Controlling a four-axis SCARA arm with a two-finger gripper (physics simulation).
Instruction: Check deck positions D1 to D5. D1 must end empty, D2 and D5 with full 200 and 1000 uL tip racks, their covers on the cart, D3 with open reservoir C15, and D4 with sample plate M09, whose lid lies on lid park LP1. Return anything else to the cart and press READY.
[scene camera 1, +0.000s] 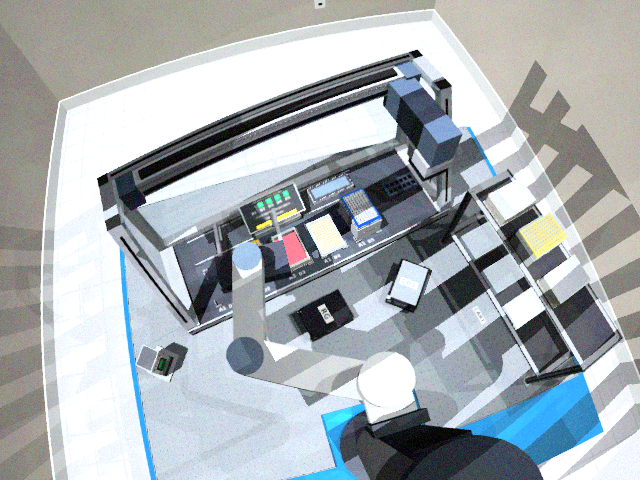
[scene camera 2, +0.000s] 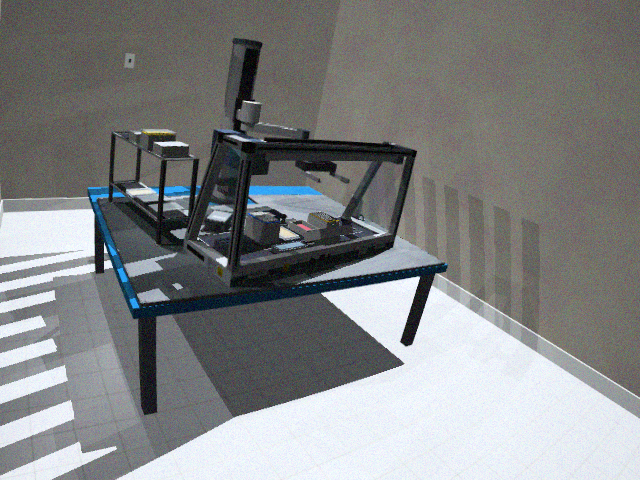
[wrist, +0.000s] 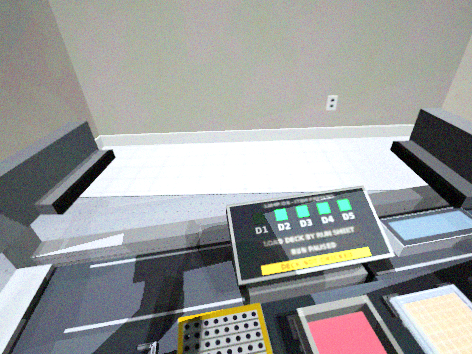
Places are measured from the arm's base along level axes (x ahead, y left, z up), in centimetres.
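Pixels of known places: gripper, fingertip midpoint: (scene camera 1: 244, 217) (scene camera 2: 334, 181) (wrist: 248, 133).
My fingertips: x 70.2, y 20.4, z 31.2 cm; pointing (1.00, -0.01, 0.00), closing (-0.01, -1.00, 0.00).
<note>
Ahead of a thing's pixels: the offset from my fingertips to its middle. "pt": to the spot under its first point.
My gripper (scene camera 2: 333, 180) (wrist: 248, 133) is open and empty, inside the frame above the deck; the arm hides it in scene camera 1. The yellow-rimmed tip rack (scene camera 2: 324, 219) (wrist: 225, 332) stands at D2, mostly hidden by the arm in scene camera 1. The open reservoir @[dx -2.5, dy -10.1, dz -23.5 cm] (scene camera 1: 295, 248) (scene camera 2: 303, 227) (wrist: 345, 335) with red contents is at D3. The sample plate @[dx -0.2, dy -22.3, dz -24.4 cm] (scene camera 1: 325, 236) (scene camera 2: 286, 233) (wrist: 440, 317) is at D4. The blue-rimmed rack (scene camera 1: 360, 209) (scene camera 2: 263, 227) is at D5. No labware shows at D1. A pale lid @[dx -23.5, dy -43.2, dz -24.5 cm] (scene camera 1: 410, 281) lies on the lid park.
The display @[pt dx +10.8, dy -7.3, dz -18.5 cm] (scene camera 1: 271, 209) (wrist: 310, 235) shows D2 to D5 green, D1 dark and "RUN PAUSED". The cart @[dx -38.0, dy -74.2, dz -12.1 cm] (scene camera 1: 458, 221) (scene camera 2: 162, 201) carries a yellow-topped box @[dx -31.6, dy -72.9, dz +10.9 cm] (scene camera 1: 542, 235) and pale items. A black block @[dx -25.5, dy -15.3, dz -27.1 cm] (scene camera 1: 338, 304) and a small button box @[dx -28.0, dy +41.4, dz -23.4 cm] (scene camera 1: 148, 357) stand before the deck.
</note>
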